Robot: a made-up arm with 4 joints.
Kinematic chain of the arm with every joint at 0, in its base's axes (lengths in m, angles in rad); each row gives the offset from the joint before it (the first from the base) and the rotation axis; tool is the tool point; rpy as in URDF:
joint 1: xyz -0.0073 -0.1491 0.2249 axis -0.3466 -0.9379 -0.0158
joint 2: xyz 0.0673 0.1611 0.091 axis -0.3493 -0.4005 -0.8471
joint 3: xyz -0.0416 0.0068 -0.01 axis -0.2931 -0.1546 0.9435
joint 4: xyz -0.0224 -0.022 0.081 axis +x
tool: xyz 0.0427 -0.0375 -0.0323 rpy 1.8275 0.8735 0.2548
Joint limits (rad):
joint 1: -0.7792..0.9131
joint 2: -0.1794..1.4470
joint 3: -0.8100..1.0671
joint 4: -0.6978..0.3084
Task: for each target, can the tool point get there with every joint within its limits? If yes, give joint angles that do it. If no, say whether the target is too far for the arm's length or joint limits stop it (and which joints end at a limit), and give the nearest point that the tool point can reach.
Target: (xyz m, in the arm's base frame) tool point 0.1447 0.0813 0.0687
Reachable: no: joint limits stop it (at a limit: joint 1, joint 2, joint 3) | nearest point -0.0318 0.0649 0.2057 | short by 0.224 m
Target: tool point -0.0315 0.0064 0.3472
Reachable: yes | joints 0.1470 0.8391 -0.1404 -0.2922
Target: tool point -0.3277 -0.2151 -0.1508
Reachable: no: too far | nearest point -0.1110 0.0236 0.2288 | short by 0.498 m
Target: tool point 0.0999 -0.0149 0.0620
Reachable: no: joint limits stop it (at a limit: joint 1, joint 2, joint 3) | nearest point -0.0306 0.0639 0.2073 | short by 0.211 m
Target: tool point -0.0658 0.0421 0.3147
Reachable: yes | joints 0.5767 1.0716 0.1696 -0.3768
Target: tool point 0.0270 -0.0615 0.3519
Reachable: yes | joints -0.3060 0.1072 -0.6670 -0.1624
